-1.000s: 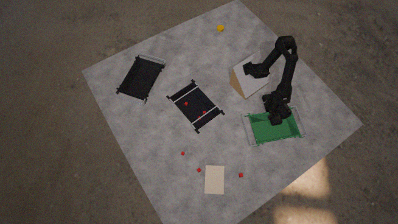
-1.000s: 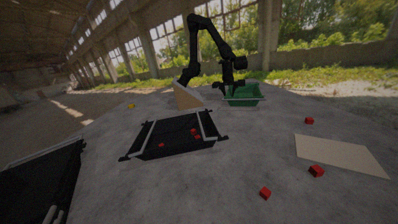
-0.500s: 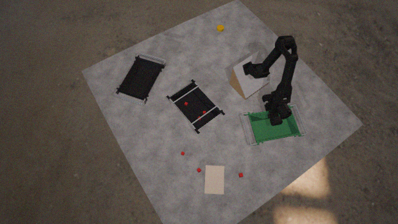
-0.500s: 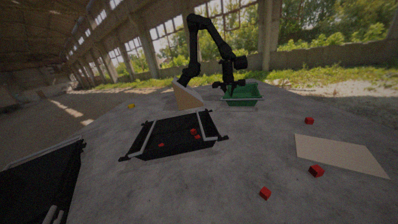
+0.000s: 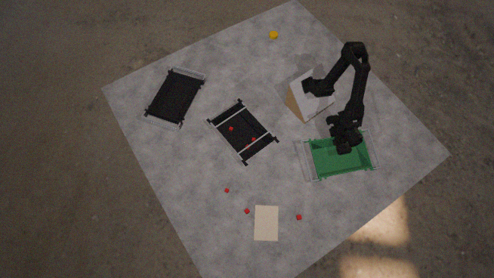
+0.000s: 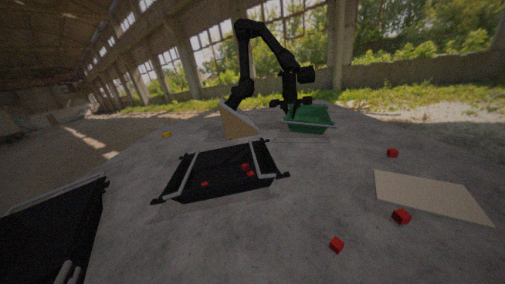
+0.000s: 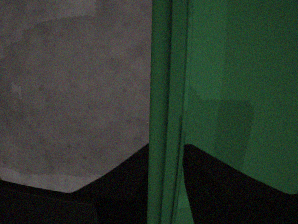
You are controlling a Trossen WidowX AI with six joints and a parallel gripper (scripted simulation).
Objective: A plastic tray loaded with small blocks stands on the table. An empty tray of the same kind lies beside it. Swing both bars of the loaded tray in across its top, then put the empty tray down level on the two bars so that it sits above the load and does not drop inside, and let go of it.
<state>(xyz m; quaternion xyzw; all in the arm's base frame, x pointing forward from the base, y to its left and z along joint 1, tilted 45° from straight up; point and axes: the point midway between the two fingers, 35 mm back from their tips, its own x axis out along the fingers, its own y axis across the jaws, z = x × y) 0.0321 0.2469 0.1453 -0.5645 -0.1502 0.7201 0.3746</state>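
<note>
Right now my gripper tip is 70 mm to the right of the green tray, 30 mm short of it and 20 mm below it. Round my gripper tip: yellow disc (730 mm to the right, 170 mm behind, 20 mm below); beige card (470 mm ahead, 130 mm to the left, 30 mm below).
</note>
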